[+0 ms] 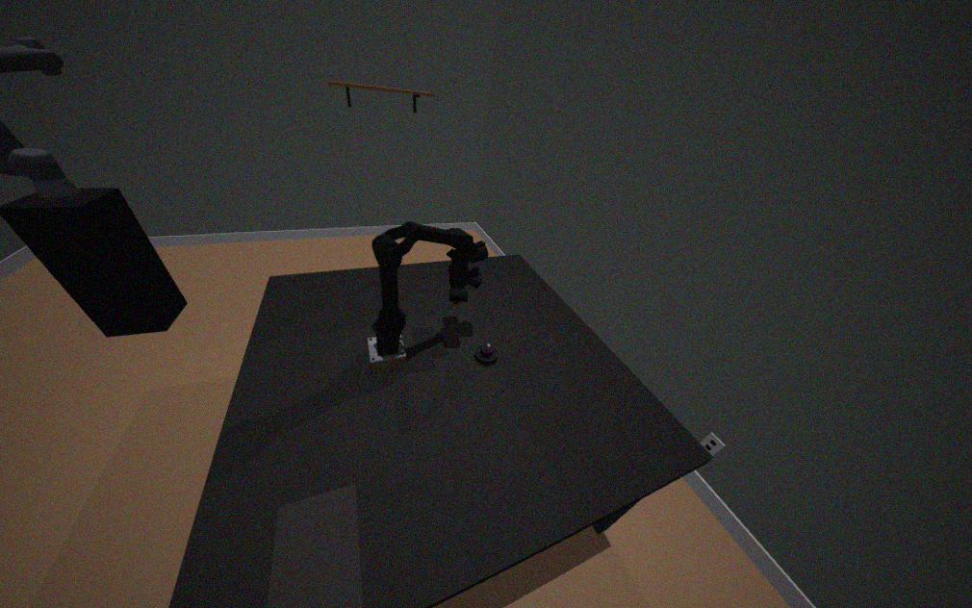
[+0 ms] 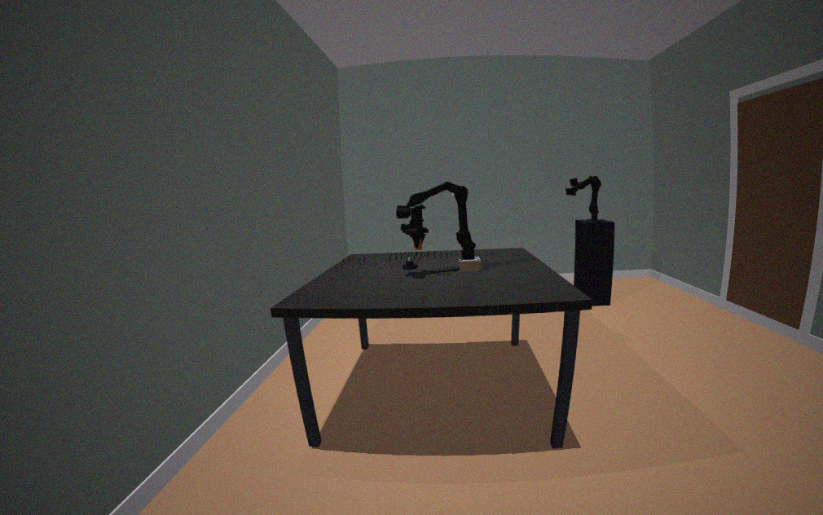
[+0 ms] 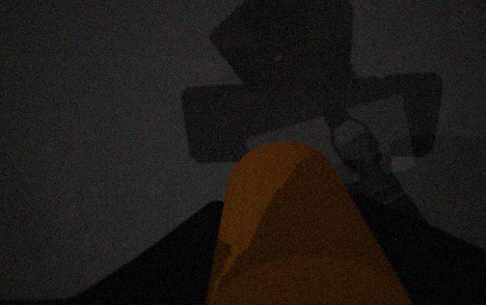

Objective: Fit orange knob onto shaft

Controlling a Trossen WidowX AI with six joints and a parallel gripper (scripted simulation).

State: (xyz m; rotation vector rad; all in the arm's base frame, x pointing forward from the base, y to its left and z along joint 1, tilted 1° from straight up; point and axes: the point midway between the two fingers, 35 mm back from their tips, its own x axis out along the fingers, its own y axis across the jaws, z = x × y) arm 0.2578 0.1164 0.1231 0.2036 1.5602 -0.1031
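Now: gripper tip 180 mm to the left of the dark round pedestal, 110 mm above it and 80 mm short of it. The rest, counted from my gripper tip: orange knob (30 mm above).
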